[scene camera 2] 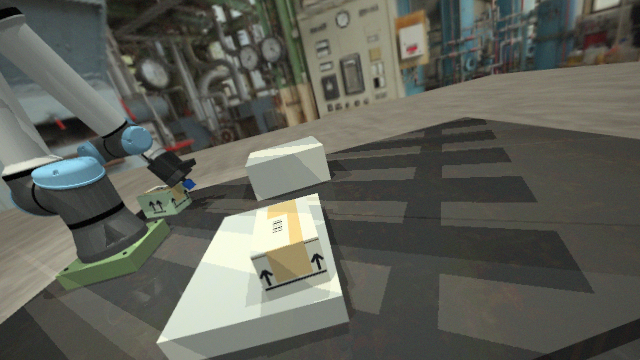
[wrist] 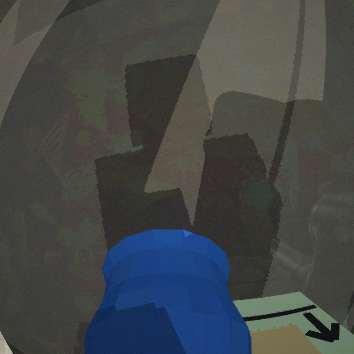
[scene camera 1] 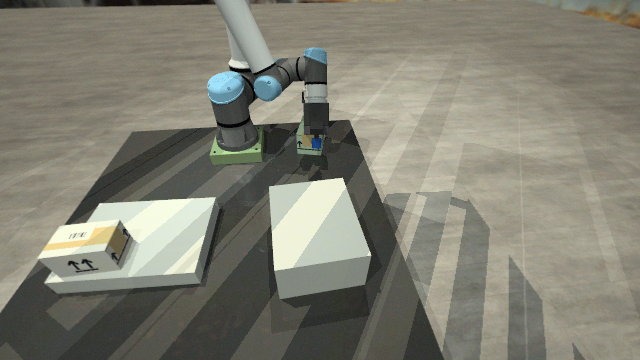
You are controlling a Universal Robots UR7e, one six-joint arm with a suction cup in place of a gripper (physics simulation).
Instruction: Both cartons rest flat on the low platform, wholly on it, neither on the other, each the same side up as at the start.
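Where they show: hand, its tool point: (scene camera 2: pixel 192 187) (wrist: pixel 165 278) (scene camera 1: pixel 316 147); arm's base, origin of its link: (scene camera 2: pixel 116 243) (scene camera 1: pixel 238 139).
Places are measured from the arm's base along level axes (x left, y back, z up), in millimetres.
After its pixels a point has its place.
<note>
A pale green carton (scene camera 1: pixel 306 149) {x 250, y -57, z -21 mm} (scene camera 2: pixel 165 204) {x 222, y -21, z 0 mm} (wrist: pixel 287 337) {x 244, y -55, z 2 mm} stands with its arrows up on the dark mat beside the robot's base. A white carton with tan tape (scene camera 1: pixel 82 250) {x -246, y -517, z 78 mm} (scene camera 2: pixel 290 262) {x -330, y -486, z 53 mm} rests flat, arrows up, on the low platform (scene camera 1: pixel 170 225) {x -128, y -400, z 3 mm} (scene camera 2: pixel 200 305) {x -305, y -340, z 4 mm}, near one edge. My blue suction cup (scene camera 1: pixel 316 143) (scene camera 2: pixel 188 184) (wrist: pixel 167 240) is tilted close to the green carton's upper taped side. In the wrist view its rim stands over the mat, beside the carton. No seal shows and I see nothing held. The cup hides part of the green carton.
A taller white block (scene camera 1: pixel 317 225) {x 248, y -497, z 75 mm} (scene camera 2: pixel 290 170) {x 143, y -482, z 25 mm} stands on the dark mat (scene camera 1: pixel 240 320) {x 68, y -640, z -44 mm} to the right of the low platform in scene camera 1. The robot's green base plate (scene camera 1: pixel 237 157) {x 4, y -87, z -17 mm} (scene camera 2: pixel 115 265) {x -89, y -51, z -15 mm} is beside the green carton.
</note>
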